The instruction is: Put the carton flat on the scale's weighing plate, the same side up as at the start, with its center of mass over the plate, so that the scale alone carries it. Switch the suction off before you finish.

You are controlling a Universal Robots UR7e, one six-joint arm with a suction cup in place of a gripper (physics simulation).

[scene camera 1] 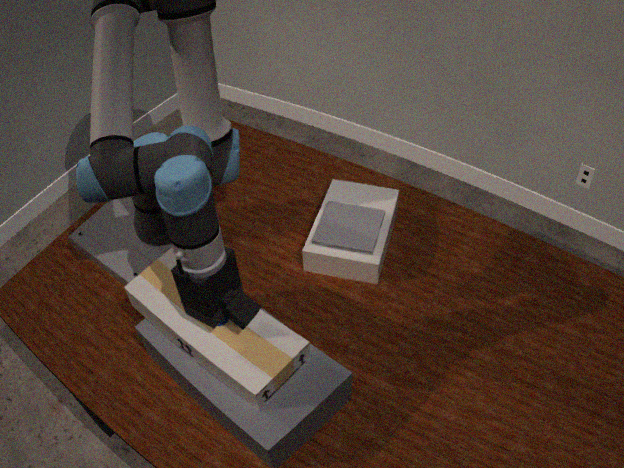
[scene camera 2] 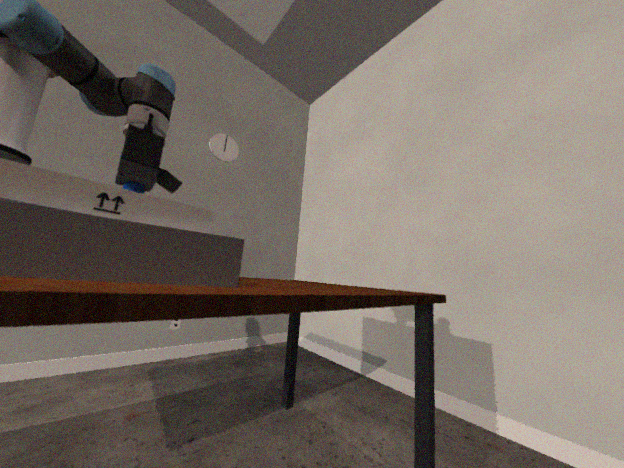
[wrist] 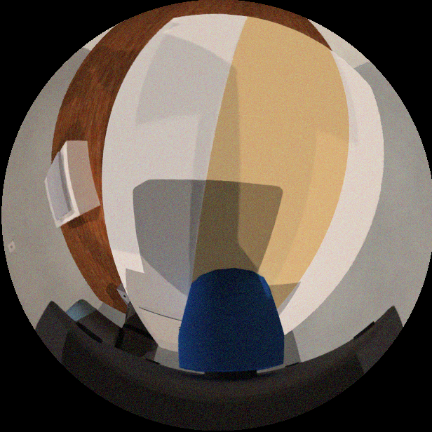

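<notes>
The carton is long and white with a tan stripe along its top. It lies flat on a long grey block, with arrows on its sides pointing up. My suction cup is blue and rests on the carton's top, pressed short against it, so I am shut on the carton. The cup's rim is mostly hidden in the first scene view. The scale is a white box with a grey weighing plate, which is bare. It stands apart from the carton.
The grey block stands on the wooden table near its edge. The arm's grey mounting plate lies close behind the carton's far end. Walls stand behind the table, beyond the scale.
</notes>
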